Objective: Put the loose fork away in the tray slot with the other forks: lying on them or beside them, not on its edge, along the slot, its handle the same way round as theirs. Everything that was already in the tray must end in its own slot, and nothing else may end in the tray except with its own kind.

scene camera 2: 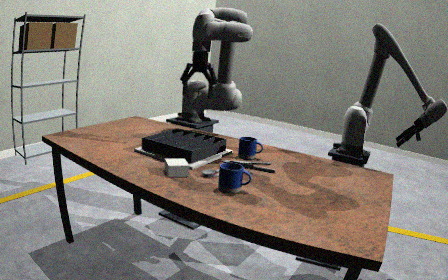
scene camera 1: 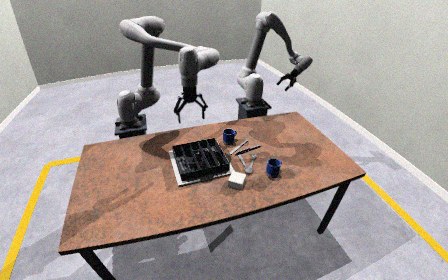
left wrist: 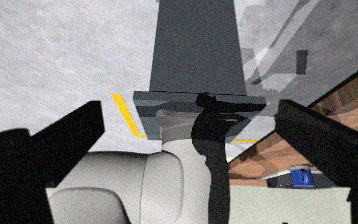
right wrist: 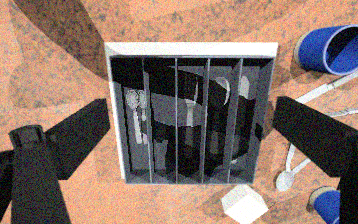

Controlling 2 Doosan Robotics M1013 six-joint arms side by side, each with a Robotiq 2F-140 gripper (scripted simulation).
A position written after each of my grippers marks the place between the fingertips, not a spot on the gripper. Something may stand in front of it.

Note:
In view: my left gripper (left wrist: pixel 189 116), my right gripper (scene camera 2: pixel 196 96), a black tray (scene camera 2: pixel 201 146) and a mug (scene camera 2: pixel 230 174).
The black tray is seen too in scene camera 1 (scene camera 1: pixel 192 160) and in the right wrist view (right wrist: pixel 162 77). My right gripper is seen too in the right wrist view (right wrist: pixel 191 112).

